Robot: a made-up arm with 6 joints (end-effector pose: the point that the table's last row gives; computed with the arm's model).
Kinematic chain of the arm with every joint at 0, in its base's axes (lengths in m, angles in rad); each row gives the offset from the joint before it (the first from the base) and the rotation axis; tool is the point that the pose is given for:
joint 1: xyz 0 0 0.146 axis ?
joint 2: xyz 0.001 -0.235 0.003 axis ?
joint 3: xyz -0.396 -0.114 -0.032 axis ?
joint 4: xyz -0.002 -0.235 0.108 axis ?
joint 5: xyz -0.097 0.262 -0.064 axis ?
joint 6: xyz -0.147 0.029 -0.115 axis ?
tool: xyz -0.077 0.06 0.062
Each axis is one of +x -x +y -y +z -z.
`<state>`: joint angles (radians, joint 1 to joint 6).
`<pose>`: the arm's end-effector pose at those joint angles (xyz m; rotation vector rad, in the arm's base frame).
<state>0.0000 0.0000 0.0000 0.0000 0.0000 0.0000</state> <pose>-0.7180 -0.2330 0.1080 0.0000 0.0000 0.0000</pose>
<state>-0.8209 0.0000 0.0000 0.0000 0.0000 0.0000</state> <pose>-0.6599 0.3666 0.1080 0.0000 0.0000 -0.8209</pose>
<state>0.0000 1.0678 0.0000 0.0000 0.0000 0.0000</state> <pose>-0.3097 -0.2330 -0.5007 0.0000 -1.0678 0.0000</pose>
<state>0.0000 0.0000 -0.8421 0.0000 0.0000 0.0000</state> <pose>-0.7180 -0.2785 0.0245 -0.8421 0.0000 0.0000</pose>
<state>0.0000 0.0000 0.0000 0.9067 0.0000 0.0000</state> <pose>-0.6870 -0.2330 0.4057 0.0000 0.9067 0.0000</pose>
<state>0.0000 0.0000 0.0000 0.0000 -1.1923 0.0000</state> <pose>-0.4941 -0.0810 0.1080 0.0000 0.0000 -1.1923</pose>
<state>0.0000 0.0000 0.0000 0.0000 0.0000 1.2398</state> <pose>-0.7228 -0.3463 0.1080 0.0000 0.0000 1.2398</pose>
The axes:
joint 1: +z
joint 2: -y
joint 3: +x
joint 4: +y
joint 5: +z
joint 6: +z

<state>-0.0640 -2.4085 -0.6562 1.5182 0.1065 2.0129</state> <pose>0.5732 -0.2122 0.2894 -1.6994 -1.7502 0.6308</pose>
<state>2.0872 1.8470 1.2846 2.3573 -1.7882 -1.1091</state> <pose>0.3934 0.2418 -0.3848 0.2461 -0.7091 0.3485</pose>
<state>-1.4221 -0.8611 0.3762 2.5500 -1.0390 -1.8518</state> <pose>-0.3257 0.0433 0.6182 -1.5747 2.2653 0.0920</pose>
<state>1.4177 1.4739 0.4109 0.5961 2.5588 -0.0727</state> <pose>0.5083 -0.0109 -0.2948 0.2964 0.9974 -1.8376</pose>
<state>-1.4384 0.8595 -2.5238 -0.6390 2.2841 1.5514</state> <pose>-0.2522 0.1253 -0.0684 2.0608 1.8072 0.4786</pose>
